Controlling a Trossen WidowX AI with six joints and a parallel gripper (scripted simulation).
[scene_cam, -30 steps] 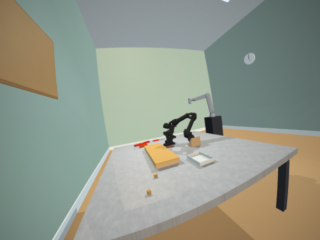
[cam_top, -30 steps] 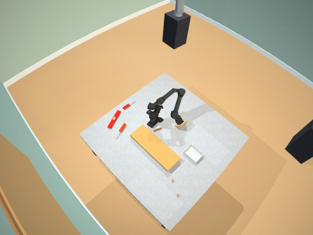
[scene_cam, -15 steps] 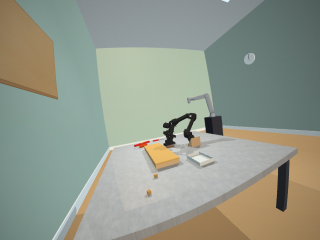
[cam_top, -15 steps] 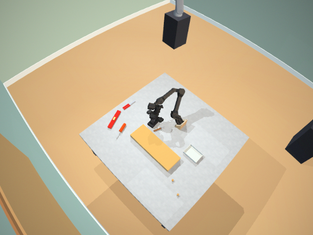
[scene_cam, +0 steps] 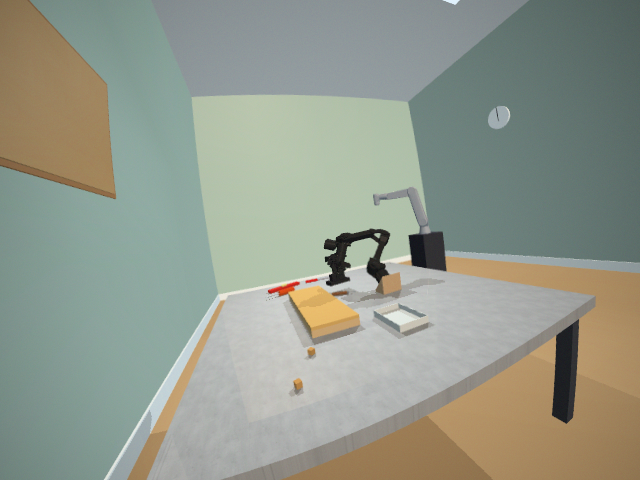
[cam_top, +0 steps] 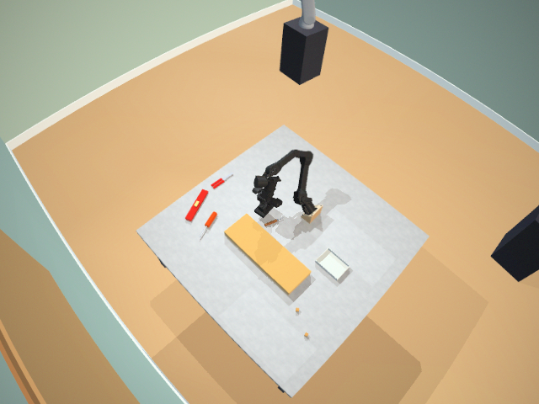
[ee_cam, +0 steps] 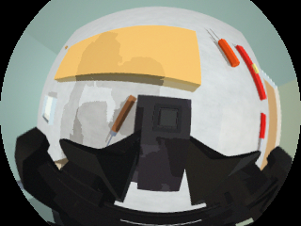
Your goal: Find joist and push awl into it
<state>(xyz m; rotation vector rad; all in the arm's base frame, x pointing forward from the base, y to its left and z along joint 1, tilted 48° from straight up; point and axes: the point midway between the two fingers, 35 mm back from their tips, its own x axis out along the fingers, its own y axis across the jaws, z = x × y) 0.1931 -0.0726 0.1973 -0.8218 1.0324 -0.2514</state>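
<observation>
Right now the brown-handled awl is 9 cm to the left of my gripper tip, 6 cm below it and 2 cm behind it. The rest, counted from my gripper tip: black stud finder (2 cm above); orange-handled screwdriver (34 cm ahead, 14 cm to the right, 6 cm below); red level (30 cm to the right, 28 cm ahead, 5 cm below).
</observation>
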